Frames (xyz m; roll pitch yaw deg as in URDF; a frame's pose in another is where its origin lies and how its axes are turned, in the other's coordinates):
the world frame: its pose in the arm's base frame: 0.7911 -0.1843 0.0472 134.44 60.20 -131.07
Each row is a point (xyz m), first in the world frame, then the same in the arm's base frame.
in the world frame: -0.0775 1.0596 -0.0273
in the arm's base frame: -0.1704 -0.1881 0.4999
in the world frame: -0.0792 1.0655 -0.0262
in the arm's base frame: -0.1755 -0.1865 0.5031
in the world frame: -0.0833 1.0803 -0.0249
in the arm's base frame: -0.1882 -0.1839 0.5115
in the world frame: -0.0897 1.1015 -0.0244
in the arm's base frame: -0.2060 -0.1811 0.5244
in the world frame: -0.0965 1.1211 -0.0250
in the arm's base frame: -0.2220 -0.1793 0.5374
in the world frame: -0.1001 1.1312 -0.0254
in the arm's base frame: -0.2302 -0.1784 0.5443
